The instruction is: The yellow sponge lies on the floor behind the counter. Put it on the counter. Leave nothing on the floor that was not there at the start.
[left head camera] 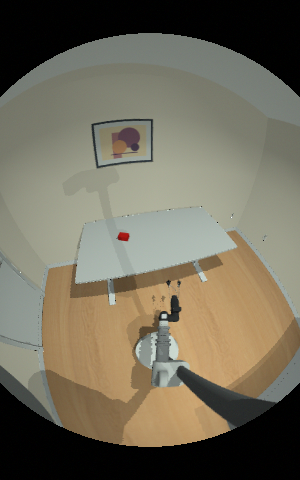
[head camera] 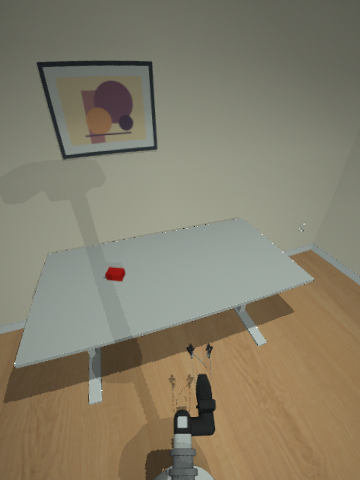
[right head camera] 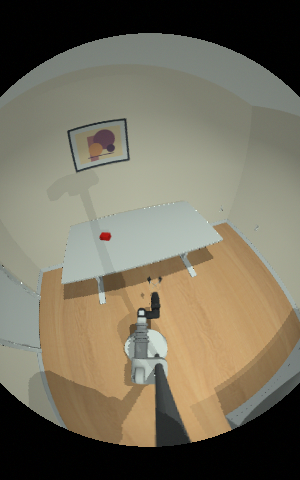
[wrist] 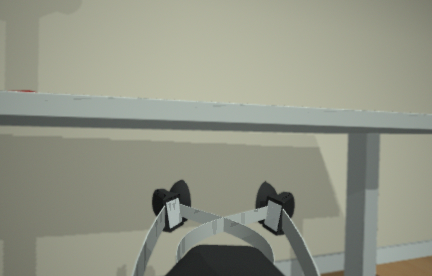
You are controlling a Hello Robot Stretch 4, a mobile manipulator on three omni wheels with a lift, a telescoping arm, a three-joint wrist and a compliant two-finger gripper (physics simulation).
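Frame: origin at the robot's base, x left, y back, z up, level; metres.
Where they show: gripper, fingertip midpoint: [left head camera: 173, 279] [head camera: 199, 343] [right head camera: 154, 276] [wrist: 222, 197].
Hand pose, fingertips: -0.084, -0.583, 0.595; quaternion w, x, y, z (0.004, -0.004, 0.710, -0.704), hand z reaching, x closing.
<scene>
After its pixels a point has its place, as x, y, z.
The yellow sponge does not show in any view. A pale grey table [head camera: 200, 280] @[-0.111, -0.898, 0.692] [left head camera: 175, 240] @[-0.110, -0.929, 0.693] [right head camera: 160, 235] @[-0.151, -0.944, 0.692] [wrist: 200, 112] @[-0.055, -0.659, 0.679] stands against the wall; I cannot tell whether it is the counter. My gripper [head camera: 200, 349] @[-0.084, -0.583, 0.595] [left head camera: 174, 283] @[-0.084, -0.583, 0.595] [right head camera: 154, 280] @[-0.084, -0.583, 0.595] [wrist: 222, 197] @[-0.084, -0.583, 0.595] is open and empty, its two fingertips well apart. It hangs above the wooden floor, in front of the table's front edge, between the table's two legs as the head view shows it. The floor close to the back wall under the table is hidden by the table top in the head views.
A red block [head camera: 115, 274] @[0.361, -0.906, 0.738] [left head camera: 123, 236] @[0.360, -0.907, 0.736] [right head camera: 105, 236] @[0.353, -0.906, 0.734] lies on the left part of the table top. The table legs [head camera: 95, 377] [wrist: 361, 200] @[-0.508, -1.178, 0.460] have feet reaching forward on the floor. A grey surface [right head camera: 272, 400] shows at the lower right. A framed picture [head camera: 112, 102] @[0.350, -1.362, 1.545] hangs on the wall.
</scene>
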